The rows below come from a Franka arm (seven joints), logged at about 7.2 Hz.
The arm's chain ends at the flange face. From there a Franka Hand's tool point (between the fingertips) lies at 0.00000 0.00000 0.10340 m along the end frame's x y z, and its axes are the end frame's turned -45 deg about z.
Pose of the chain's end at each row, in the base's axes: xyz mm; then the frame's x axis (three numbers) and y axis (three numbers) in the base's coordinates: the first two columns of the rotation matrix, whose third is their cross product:
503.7, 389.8, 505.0, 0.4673, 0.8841, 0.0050, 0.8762, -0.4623, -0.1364
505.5, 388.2, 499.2, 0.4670, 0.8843, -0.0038, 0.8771, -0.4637, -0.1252
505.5, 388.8, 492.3, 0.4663, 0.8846, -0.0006, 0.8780, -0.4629, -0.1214
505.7, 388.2, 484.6, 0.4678, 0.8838, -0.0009, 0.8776, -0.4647, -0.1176
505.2, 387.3, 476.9, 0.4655, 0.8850, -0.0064, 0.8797, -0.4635, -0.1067
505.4, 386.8, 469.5, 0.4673, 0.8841, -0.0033, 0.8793, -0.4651, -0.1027
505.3, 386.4, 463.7, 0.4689, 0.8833, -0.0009, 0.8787, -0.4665, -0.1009
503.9, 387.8, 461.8, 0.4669, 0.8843, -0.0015, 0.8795, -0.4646, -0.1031
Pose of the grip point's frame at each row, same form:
491.5, 396.8, 402.6, -0.2891, 0.9520, 0.1000, 0.9500, 0.2983, -0.0929
493.9, 393.9, 396.6, -0.2900, 0.9532, 0.0858, 0.9504, 0.2974, -0.0912
494.4, 394.6, 389.7, -0.2911, 0.9528, 0.0854, 0.9506, 0.2982, -0.0863
494.9, 393.8, 381.9, -0.2898, 0.9535, 0.0825, 0.9513, 0.2963, -0.0838
495.1, 391.9, 374.1, -0.2929, 0.9535, 0.0709, 0.9512, 0.2980, -0.0800
495.9, 391.5, 366.6, -0.2913, 0.9540, 0.0703, 0.9522, 0.2963, -0.0750
496.0, 391.2, 360.8, -0.2898, 0.9545, 0.0707, 0.9529, 0.2947, -0.0720
494.4, 392.6, 359.0, -0.2918, 0.9538, 0.0718, 0.9520, 0.2968, -0.0740

